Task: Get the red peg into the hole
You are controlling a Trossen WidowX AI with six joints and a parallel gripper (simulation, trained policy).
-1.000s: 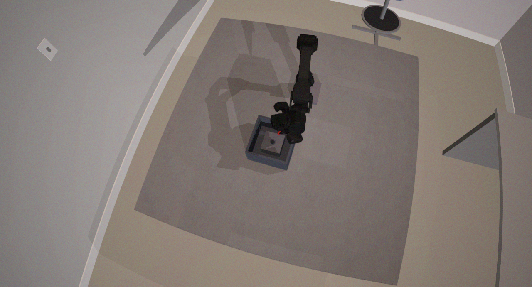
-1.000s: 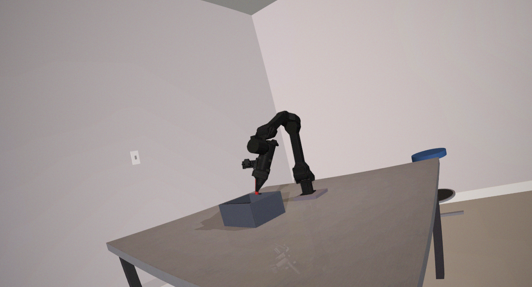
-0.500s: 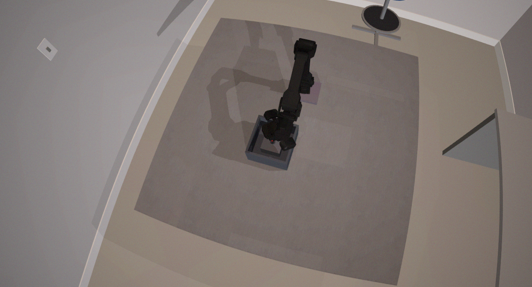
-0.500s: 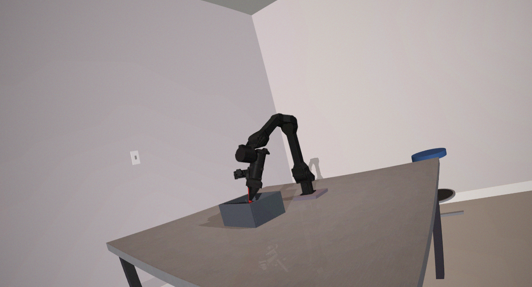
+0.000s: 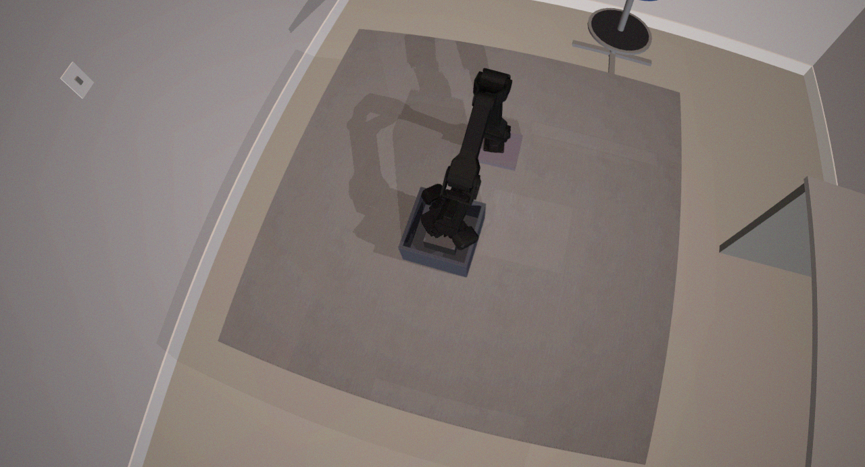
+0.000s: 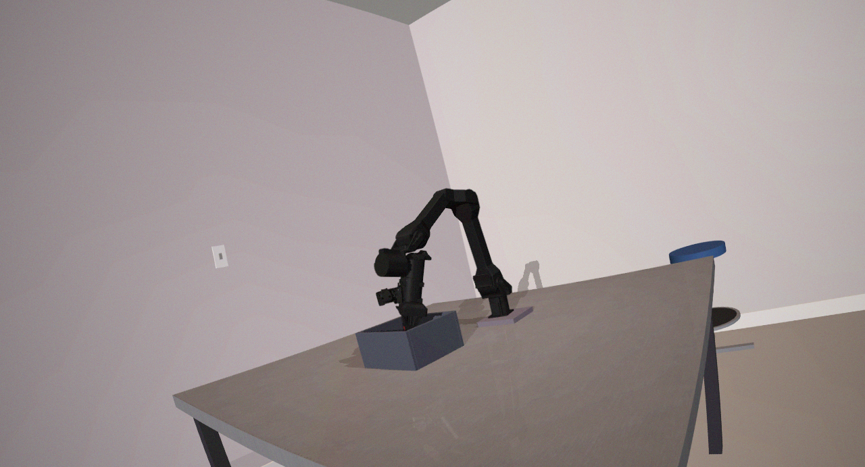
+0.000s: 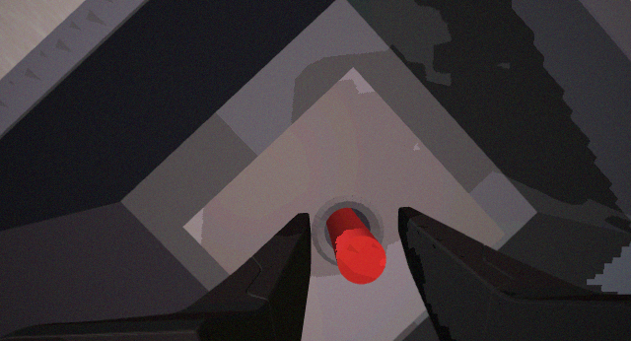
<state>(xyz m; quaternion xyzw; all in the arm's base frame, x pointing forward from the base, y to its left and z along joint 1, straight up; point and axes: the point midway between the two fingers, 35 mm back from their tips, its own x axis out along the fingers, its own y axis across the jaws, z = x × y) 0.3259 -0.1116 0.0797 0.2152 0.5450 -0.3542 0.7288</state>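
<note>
My gripper tip is now 10 mm to the right of the red peg. From my gripper tip the other things lie so: box 30 mm below; plate 20 mm below.
</note>
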